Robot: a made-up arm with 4 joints.
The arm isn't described. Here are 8 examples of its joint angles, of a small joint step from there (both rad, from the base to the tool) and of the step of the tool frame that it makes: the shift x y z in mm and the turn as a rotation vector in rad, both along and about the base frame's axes.
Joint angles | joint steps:
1: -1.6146 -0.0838 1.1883 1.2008 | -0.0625 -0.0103 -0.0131 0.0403
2: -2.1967 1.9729 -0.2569 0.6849 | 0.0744 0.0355 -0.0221 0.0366
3: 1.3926 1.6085 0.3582 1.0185 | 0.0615 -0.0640 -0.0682 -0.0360
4: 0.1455 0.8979 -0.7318 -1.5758 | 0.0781 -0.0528 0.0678 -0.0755
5: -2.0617 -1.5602 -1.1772 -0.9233 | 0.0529 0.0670 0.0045 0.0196
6: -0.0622 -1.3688 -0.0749 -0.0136 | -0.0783 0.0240 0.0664 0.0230
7: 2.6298 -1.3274 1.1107 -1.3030 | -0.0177 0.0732 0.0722 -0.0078
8: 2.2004 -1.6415 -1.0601 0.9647 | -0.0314 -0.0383 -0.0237 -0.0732
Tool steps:
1: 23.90 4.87 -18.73 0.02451 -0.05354 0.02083
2: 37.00 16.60 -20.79 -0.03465 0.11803 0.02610
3: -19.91 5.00 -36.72 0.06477 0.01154 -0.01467
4: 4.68 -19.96 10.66 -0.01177 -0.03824 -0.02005
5: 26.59 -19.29 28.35 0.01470 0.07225 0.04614
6: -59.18 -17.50 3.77 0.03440 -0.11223 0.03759
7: 7.55 -27.01 8.19 -0.03695 -0.01419 -0.05173
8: 6.33 0.02 -7.43 0.00817 0.01766 -0.00920
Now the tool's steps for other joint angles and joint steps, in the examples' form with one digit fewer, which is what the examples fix.
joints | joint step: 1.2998 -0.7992 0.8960 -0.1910 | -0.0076 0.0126 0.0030 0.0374
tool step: -2.9 -5.6 3.1 -0.0174 -0.0090 -0.0438
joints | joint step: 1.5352 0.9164 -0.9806 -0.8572 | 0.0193 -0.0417 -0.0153 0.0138
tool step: -4.4 -1.8 2.1 0.0337 0.0128 0.0320
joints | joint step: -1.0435 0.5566 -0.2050 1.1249 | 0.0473 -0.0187 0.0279 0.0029
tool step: 0.9 5.1 1.5 -0.0118 0.0136 -0.0205
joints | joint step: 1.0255 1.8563 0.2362 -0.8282 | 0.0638 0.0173 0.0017 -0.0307
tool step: -22.4 2.8 9.9 -0.0079 0.0433 -0.0197
